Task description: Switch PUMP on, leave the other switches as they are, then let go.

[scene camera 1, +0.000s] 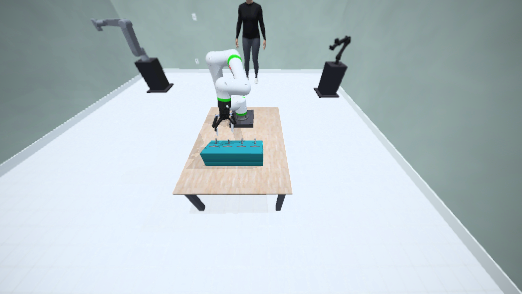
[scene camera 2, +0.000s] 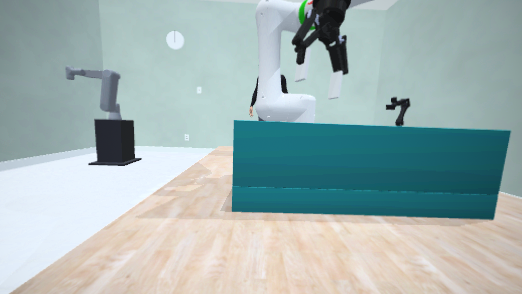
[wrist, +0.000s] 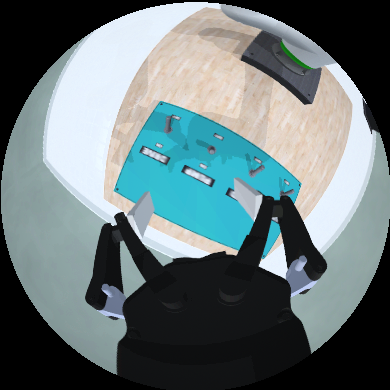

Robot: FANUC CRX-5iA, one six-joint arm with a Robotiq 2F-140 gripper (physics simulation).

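Frame: origin at the arm's base, x ahead, y left, z up, level; millimetres.
Where they show: gripper, fingertip midpoint: (scene camera 1: 224,133) (scene camera 2: 318,89) (wrist: 192,193); arm's base, origin of the base link: (scene camera 1: 242,116) (wrist: 290,58).
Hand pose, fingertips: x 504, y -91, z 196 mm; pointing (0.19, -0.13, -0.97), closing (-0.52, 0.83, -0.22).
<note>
Each offset is from my fingertips to the top centre of the thing. Level surfaces: height alone.
A teal switch box (scene camera 1: 232,156) (scene camera 2: 370,160) (wrist: 185,205) stands on the table. The PUMP lever @(dx -46, dy +2, dz -113 mm) (scene camera 1: 228,142) (wrist: 211,149) is second from the left; the wrist view shows it almost end-on, unlike the other levers, and it appears to lean toward ON. The other levers, left (scene camera 1: 216,141) (wrist: 168,124), third @(dx -56, dy +123, dz -123 mm) (scene camera 1: 242,141) (wrist: 257,171) and right (scene camera 1: 255,141) (wrist: 287,192), slant alike, toward OFF. The name labels are too blurred to read. My gripper (scene camera 1: 224,131) (scene camera 2: 317,88) (wrist: 192,193) is wide open and empty above the box, clear of the levers.
The wooden table @(dz -252 mm) (scene camera 1: 230,185) (scene camera 2: 175,250) (wrist: 190,75) also bears the arm's dark base plate (scene camera 1: 248,122) (wrist: 265,62) behind the box. A person (scene camera 1: 250,25) stands behind the table. Pedestals with other arms stand at the back left (scene camera 1: 152,75) (scene camera 2: 115,141) and back right (scene camera 1: 332,79).
</note>
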